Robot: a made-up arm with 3 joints.
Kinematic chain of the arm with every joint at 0, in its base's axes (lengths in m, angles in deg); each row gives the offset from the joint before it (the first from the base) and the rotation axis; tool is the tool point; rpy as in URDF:
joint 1: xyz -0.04 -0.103 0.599 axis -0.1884 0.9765 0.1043
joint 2: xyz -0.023 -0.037 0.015 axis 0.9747 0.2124 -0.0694
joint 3: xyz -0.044 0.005 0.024 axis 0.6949 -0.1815 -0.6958
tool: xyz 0.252 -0.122 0.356 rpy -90 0 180
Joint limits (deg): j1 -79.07..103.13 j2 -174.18..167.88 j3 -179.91..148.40
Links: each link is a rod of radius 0.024 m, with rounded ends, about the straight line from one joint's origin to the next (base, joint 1, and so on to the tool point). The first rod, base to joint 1, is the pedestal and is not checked.
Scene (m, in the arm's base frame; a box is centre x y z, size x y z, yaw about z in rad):
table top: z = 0
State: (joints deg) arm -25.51 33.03 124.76
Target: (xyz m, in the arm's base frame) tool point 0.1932 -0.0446 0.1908
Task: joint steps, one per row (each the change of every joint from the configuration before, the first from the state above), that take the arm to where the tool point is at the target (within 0.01 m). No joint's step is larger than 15 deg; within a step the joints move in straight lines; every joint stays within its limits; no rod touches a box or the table.
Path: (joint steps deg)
1: -9.80 14.34 -8.75
2: -9.79 14.34 -8.74
3: -9.80 14.34 -8.75
4: -9.79 14.34 -8.75
5: -9.80 14.33 -8.75

